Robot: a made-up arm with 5 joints. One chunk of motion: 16 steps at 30 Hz.
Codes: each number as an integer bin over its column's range. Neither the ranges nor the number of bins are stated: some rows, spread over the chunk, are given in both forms.
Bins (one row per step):
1: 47 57 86 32 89 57
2: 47 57 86 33 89 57
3: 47 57 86 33 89 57
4: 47 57 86 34 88 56
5: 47 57 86 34 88 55
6: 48 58 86 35 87 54
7: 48 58 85 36 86 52
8: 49 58 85 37 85 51
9: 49 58 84 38 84 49
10: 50 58 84 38 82 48
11: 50 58 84 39 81 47
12: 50 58 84 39 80 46
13: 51 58 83 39 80 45
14: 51 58 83 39 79 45
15: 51 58 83 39 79 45
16: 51 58 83 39 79 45
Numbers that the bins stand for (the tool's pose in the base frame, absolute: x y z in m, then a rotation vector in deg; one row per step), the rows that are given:
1: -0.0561 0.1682 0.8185 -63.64 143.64 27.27
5: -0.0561 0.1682 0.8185 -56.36 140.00 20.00
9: -0.0112 0.1906 0.7736 -41.82 125.45 -1.82
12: 0.0112 0.1906 0.7736 -38.18 110.91 -12.73
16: 0.0336 0.1906 0.7512 -38.18 107.27 -16.36
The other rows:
2: -0.0561 0.1682 0.8185 -60.00 143.64 27.27
3: -0.0561 0.1682 0.8185 -60.00 143.64 27.27
4: -0.0561 0.1682 0.8185 -56.36 140.00 23.64
6: -0.0336 0.1906 0.8185 -52.73 136.36 16.36
7: -0.0336 0.1906 0.7961 -49.09 132.73 9.09
8: -0.0112 0.1906 0.7961 -45.45 129.09 5.45
10: 0.0112 0.1906 0.7736 -41.82 118.18 -5.45
11: 0.0112 0.1906 0.7736 -38.18 114.55 -9.09
13: 0.0336 0.1906 0.7512 -38.18 110.91 -16.36
14: 0.0336 0.1906 0.7512 -38.18 107.27 -16.36
15: 0.0336 0.1906 0.7512 -38.18 107.27 -16.36

